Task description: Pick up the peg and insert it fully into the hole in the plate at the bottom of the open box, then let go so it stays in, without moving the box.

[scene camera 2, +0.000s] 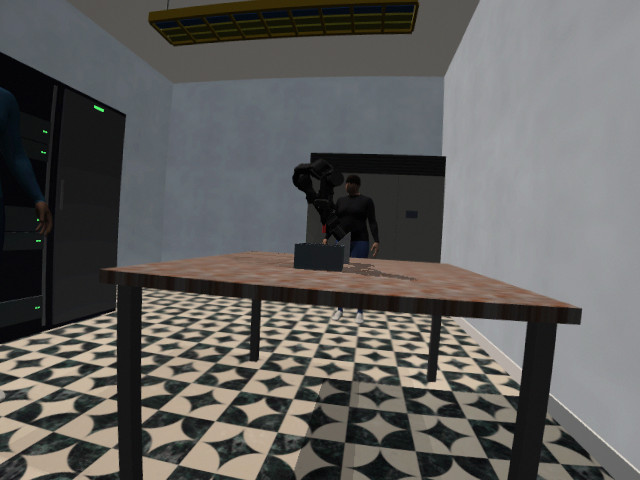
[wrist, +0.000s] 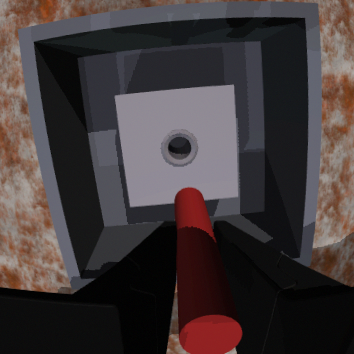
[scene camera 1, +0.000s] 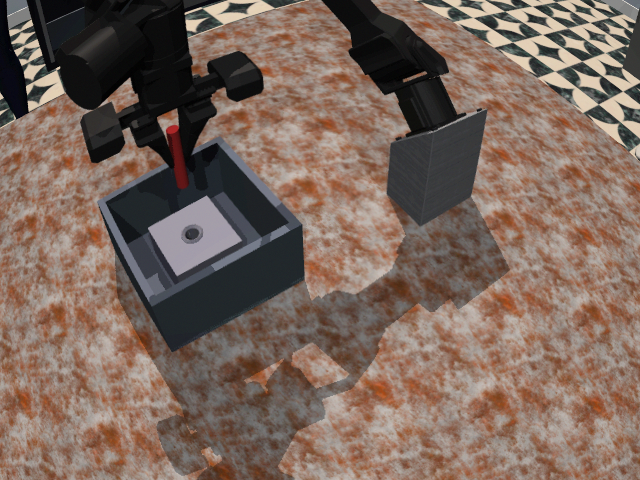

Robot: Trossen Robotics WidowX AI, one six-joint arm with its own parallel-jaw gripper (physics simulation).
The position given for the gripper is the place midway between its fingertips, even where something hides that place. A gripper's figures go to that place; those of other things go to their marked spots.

Labels:
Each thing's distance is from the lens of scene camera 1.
gripper (scene camera 1: 178, 162): 0.62 m
dark grey box (scene camera 1: 271, 261): 0.66 m
red peg (scene camera 1: 173, 135): 0.58 m
The marked spots on the dark grey box and the red peg are 0.19 m apart.

